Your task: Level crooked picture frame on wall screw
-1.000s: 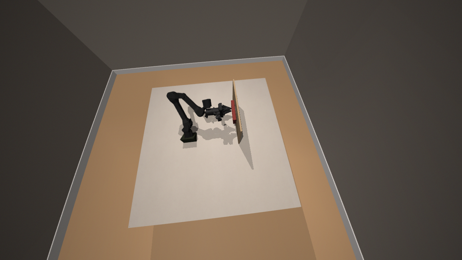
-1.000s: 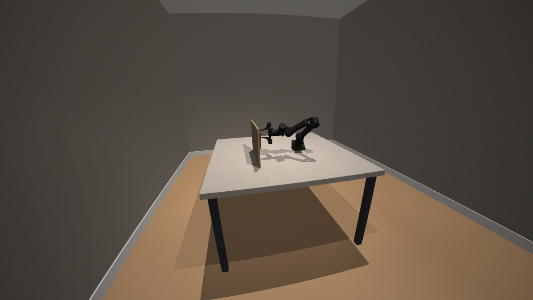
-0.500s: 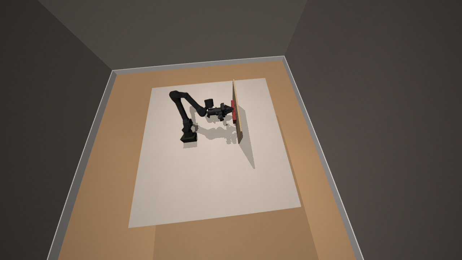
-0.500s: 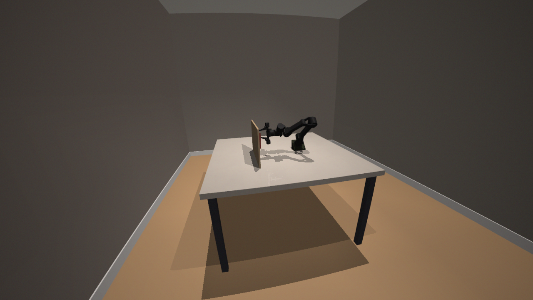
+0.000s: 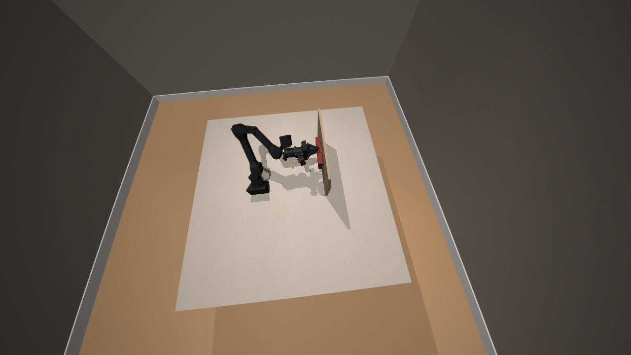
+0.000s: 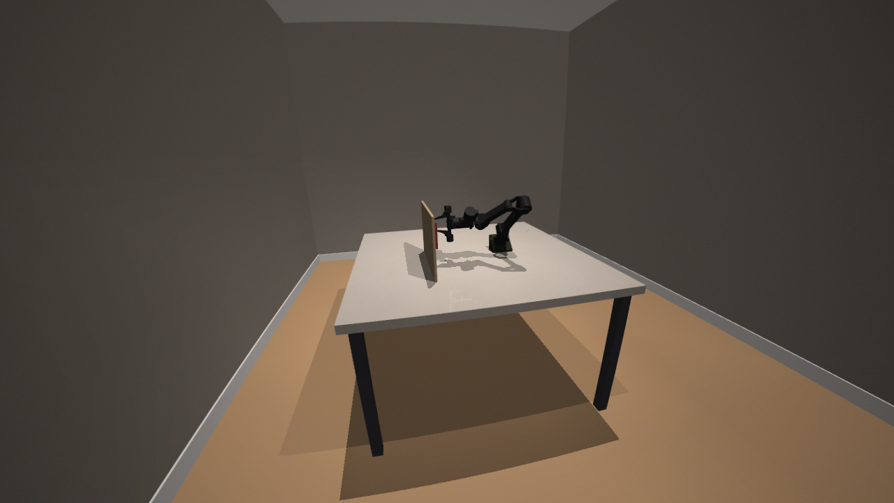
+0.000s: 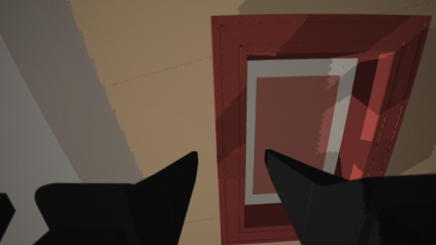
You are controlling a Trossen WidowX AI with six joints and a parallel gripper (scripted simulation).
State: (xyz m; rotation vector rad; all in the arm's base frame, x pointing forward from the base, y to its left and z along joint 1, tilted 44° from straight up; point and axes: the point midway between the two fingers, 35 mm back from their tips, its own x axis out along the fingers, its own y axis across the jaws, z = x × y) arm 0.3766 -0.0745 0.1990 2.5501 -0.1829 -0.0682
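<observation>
My gripper tip is now 1 cm short of the red picture frame and 5 cm above it. Round my gripper tip: tan wall panel 2 cm ahead, 6 cm below.
</observation>
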